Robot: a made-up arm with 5 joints.
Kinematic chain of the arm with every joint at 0, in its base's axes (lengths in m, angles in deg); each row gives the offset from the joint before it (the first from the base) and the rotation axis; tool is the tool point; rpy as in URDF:
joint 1: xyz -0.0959 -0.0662 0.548 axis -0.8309 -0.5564 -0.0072
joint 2: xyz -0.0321 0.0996 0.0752 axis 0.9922 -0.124 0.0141
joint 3: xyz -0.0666 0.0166 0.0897 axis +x
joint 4: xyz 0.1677 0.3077 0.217 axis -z
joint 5: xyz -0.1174 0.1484 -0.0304 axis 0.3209 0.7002 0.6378
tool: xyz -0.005 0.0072 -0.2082 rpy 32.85 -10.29 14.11
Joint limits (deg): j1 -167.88..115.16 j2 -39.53..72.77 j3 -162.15..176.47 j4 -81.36..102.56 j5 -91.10..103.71
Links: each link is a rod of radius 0.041 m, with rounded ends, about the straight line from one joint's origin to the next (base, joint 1, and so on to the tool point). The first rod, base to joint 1, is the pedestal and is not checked.
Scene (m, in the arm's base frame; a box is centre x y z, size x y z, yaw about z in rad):
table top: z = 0
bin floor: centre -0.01 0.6 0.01 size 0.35 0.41 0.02 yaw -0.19
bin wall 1: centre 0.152 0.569 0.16 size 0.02 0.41 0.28 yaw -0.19
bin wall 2: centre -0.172 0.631 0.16 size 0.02 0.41 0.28 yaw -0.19
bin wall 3: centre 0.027 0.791 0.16 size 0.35 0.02 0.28 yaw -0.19
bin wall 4: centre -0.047 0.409 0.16 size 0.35 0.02 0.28 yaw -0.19
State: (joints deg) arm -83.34 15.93 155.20 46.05 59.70
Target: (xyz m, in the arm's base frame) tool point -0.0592 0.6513 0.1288
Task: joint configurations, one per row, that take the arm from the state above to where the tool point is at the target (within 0.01 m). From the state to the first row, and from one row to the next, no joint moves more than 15 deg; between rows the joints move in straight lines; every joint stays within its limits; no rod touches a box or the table.
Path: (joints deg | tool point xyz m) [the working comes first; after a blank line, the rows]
Joints at the target: 69.55 -39.53 58.03 45.13 70.43
Straight joint move there: touches bin wall 2.

1: -72.95 9.00 140.44 46.91 57.45 | -0.0006 -0.6469 0.3215
2: -62.57 2.07 125.68 47.76 55.20 | 0.1566 -0.7071 0.6149
3: -52.18 -4.87 110.91 48.62 52.95 | 0.2457 -0.6021 0.9375
4: -41.80 -11.80 96.15 49.47 50.70 | 0.2554 -0.3488 1.1917
5: -31.41 -18.73 81.39 50.33 48.45 | 0.2009 -0.0073 1.2999
6: -21.03 -25.66 66.63 51.19 46.20 | 0.1157 0.3353 1.2279
7: -10.64 -32.60 51.86 52.04 43.95 | 0.0386 0.5911 0.9948
8: -0.26 -39.53 37.10 52.90 41.70 | 0.0000 0.6954 0.6679
9: 13.71 -39.53 41.29 51.34 47.45 | -0.0258 0.7235 0.5741
10: 27.67 -39.53 45.47 49.79 53.19 | -0.0462 0.7355 0.4698
11: 41.63 -39.53 49.66 48.24 58.94 | -0.0594 0.7288 0.3582
12: 55.59 -39.53 53.84 46.68 64.69 | -0.0642 0.7011 0.2428
13: 69.55 -39.53 58.03 45.13 70.43 | -0.0592 0.6513 0.1288

